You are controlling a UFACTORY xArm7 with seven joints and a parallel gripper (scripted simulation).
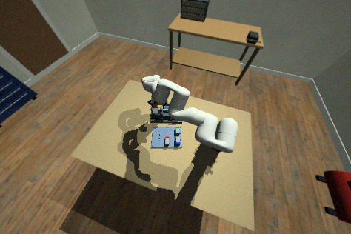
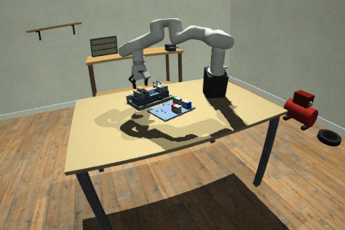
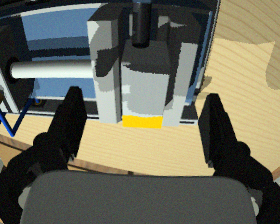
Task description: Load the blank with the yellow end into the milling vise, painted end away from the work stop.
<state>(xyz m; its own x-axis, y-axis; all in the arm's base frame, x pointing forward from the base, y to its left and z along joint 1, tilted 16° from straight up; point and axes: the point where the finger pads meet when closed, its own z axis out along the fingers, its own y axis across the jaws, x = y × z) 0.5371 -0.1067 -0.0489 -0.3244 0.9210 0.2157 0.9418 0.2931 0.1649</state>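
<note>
Right now the yellow-ended blank is 30 mm below my hand. From my hand the other things lie so: fixed jaw: 50 mm below, 20 mm ahead, 10 mm to the left; then dark work stop rod: 40 mm to the left, 40 mm below, 20 mm behind; then blue infeed plate: 180 mm to the left, 160 mm behind, 130 mm below.
</note>
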